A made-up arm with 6 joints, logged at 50 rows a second.
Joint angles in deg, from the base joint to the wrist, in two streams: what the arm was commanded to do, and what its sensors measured. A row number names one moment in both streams.
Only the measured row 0 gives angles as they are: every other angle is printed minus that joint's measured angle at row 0.
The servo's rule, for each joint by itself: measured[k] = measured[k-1] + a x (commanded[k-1-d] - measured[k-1]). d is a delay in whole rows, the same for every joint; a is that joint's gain. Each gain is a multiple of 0.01, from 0.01 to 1. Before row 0 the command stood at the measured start. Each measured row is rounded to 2 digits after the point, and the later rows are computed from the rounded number. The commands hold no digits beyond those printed.
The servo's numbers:
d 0
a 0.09 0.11 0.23 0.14 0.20 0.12
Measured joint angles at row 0:
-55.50, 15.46, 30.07, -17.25, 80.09, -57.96
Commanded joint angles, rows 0 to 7:
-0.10, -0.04, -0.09, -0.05, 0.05, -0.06
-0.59, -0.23, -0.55, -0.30, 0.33, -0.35
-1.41, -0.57, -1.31, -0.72, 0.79, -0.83
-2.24, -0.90, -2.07, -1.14, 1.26, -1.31
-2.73, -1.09, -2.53, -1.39, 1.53, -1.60
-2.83, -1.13, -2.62, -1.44, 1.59, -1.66
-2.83, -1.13, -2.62, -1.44, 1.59, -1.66
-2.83, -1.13, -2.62, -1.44, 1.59, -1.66
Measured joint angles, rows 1 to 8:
-0.01, 0.00, -0.02, -0.01, 0.01, -0.01
-0.06, -0.03, -0.14, -0.05, 0.07, -0.05
-0.18, -0.09, -0.41, -0.14, 0.21, -0.14
-0.37, -0.18, -0.79, -0.28, 0.42, -0.28
-0.58, -0.28, -1.19, -0.44, 0.64, -0.44
-0.78, -0.37, -1.52, -0.58, 0.83, -0.59
-0.96, -0.45, -1.77, -0.70, 0.98, -0.72
-1.13, -0.52, -1.97, -0.80, 1.10, -0.83

